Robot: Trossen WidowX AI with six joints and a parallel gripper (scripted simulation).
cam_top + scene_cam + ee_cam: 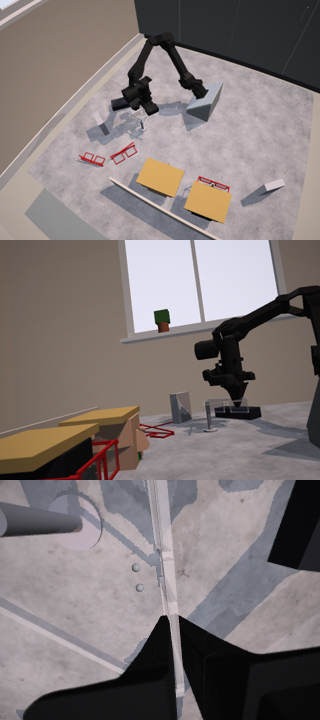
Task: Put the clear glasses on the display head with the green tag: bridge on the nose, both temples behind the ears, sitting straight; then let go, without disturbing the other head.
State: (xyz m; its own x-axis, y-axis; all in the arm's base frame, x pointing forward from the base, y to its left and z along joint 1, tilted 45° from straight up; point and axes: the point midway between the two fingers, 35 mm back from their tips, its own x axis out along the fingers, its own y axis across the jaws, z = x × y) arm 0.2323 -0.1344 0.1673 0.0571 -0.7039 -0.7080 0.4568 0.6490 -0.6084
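Now: the post 9 cm ahead of my gripper tip, 2 cm to the left of it and 4 cm below it. Round my gripper tip: black box (18 cm to the right, 4 cm below); tan-topped head (25 cm ahead, 27 cm to the left); low board (38 cm ahead, 40 cm to the left, 1 cm below).
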